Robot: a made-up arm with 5 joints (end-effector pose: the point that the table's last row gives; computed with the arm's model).
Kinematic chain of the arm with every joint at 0, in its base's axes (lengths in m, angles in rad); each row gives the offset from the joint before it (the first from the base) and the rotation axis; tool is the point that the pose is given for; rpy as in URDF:
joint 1: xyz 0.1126 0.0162 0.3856 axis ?
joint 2: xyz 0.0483 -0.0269 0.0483 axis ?
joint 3: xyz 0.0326 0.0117 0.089 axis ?
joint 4: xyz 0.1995 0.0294 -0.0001 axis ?
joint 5: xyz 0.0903 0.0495 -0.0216 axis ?
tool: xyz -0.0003 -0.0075 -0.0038 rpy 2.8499 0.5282 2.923
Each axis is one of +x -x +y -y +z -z.
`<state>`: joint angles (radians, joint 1 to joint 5).
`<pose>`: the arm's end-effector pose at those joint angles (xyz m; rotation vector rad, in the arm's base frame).
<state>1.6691 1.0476 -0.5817 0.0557 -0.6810</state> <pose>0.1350 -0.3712 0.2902 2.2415 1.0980 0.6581</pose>
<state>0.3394 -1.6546 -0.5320 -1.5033 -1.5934</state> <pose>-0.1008 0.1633 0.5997 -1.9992 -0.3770 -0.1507</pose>
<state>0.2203 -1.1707 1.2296 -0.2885 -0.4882</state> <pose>0.3912 0.0141 0.4795 0.4713 2.1618 0.7911</pose>
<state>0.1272 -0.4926 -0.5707 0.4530 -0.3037</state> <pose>0.3396 0.0453 0.7311 0.1821 1.9051 0.5718</pose>
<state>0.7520 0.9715 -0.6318 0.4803 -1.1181</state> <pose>0.4248 -0.1884 0.3043 2.0400 1.6822 1.4558</pose>
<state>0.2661 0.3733 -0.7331 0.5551 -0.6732</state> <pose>0.4955 -0.0258 0.5289 0.8605 2.3702 1.0604</pose>
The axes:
joint 1: -z
joint 2: +y
joint 3: +y
joint 4: +y
joint 5: -x

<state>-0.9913 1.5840 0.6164 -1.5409 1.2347</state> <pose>0.1086 0.1153 0.1713 -1.8093 1.8693 -1.0436</pose>
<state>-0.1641 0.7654 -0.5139 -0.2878 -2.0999</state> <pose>0.5130 0.1542 0.4029 0.6901 1.2348 2.7792</pose>
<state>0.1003 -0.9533 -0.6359 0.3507 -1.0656</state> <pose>0.1675 0.0744 0.7868 -0.3473 1.1759 1.2674</pose>
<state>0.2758 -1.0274 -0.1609 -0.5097 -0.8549</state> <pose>0.2079 0.0533 0.7859 -0.4345 0.8730 0.7438</pose>
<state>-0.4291 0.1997 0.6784 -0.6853 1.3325</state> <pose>0.3709 0.1984 0.3289 -0.9100 2.1103 -1.1825</pose>
